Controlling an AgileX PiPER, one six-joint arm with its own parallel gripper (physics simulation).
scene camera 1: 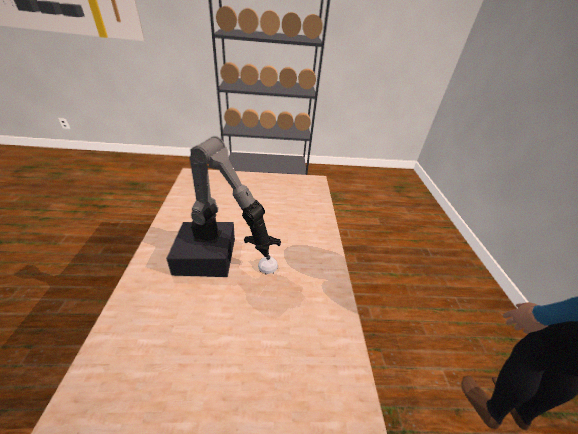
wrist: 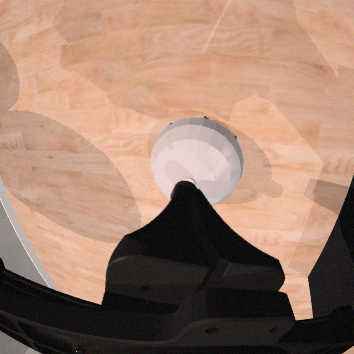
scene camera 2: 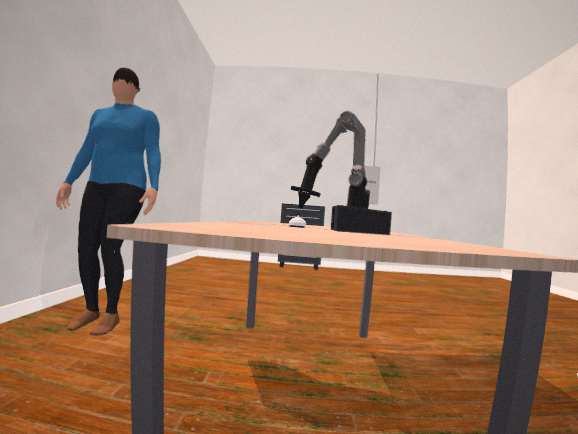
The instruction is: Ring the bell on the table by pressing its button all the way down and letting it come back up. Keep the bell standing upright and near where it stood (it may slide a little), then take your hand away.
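Note:
The bell (scene camera 1: 268,265) (scene camera 2: 297,221) (wrist: 200,150) is a small silver-white dome. It stands upright on the wooden table (scene camera 1: 215,350) (scene camera 2: 400,254) (wrist: 140,45), beside the arm's base. My gripper (scene camera 1: 268,257) (scene camera 2: 301,206) (wrist: 183,201) is shut and empty and points down over the bell. In scene camera 2 a small gap shows between the fingertips and the dome. In the wrist view the fingertips cover the near part of the dome. The button is mostly hidden behind them, and its height cannot be told.
The arm's black base box (scene camera 1: 201,250) (scene camera 2: 361,220) stands on the table near the bell. A person in a blue top (scene camera 1: 557,311) (scene camera 2: 125,145) is beside the table. A shelf rack (scene camera 1: 267,91) stands against the wall behind the table. Shadows fall around the bell.

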